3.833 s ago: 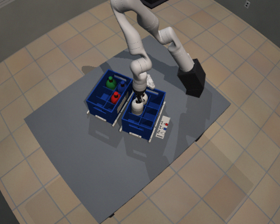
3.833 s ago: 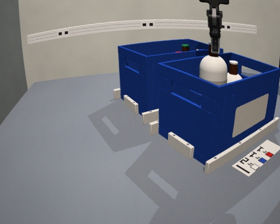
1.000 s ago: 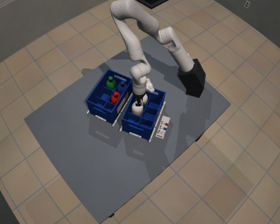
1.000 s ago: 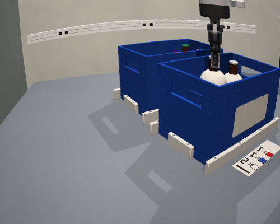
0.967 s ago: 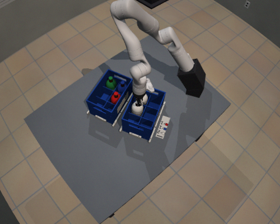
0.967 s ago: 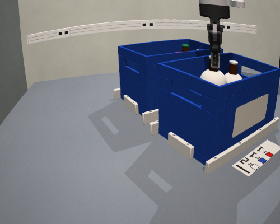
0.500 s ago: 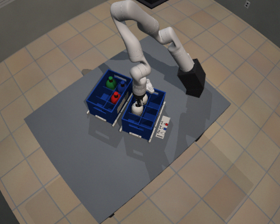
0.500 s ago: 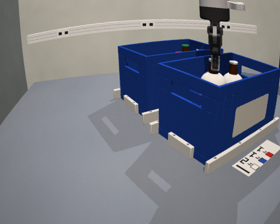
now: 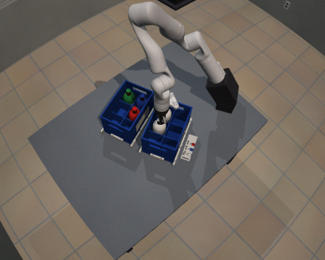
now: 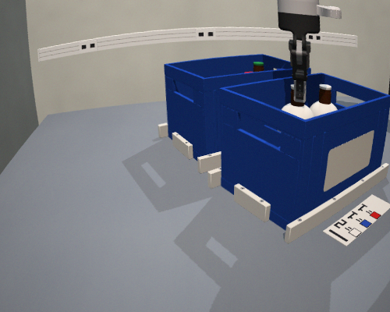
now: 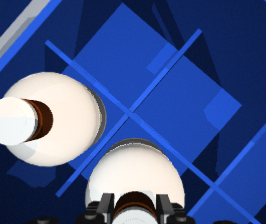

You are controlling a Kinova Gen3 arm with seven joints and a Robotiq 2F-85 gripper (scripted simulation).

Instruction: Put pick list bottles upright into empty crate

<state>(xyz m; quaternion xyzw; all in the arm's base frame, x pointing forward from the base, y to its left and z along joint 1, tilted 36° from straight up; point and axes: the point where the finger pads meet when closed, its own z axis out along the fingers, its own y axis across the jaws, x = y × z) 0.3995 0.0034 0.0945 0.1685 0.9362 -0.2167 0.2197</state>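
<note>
Now: hand 30 mm past the blue-label bottle, 180 mm to the left of it and 80 mm above it. Round my hand: white bottle (80 mm behind, 40 mm to the right, 80 mm below); then pick list (60 mm behind, 170 mm to the left, 170 mm below); then red-label bottle (50 mm ahead, 150 mm to the right, 80 mm below).
</note>
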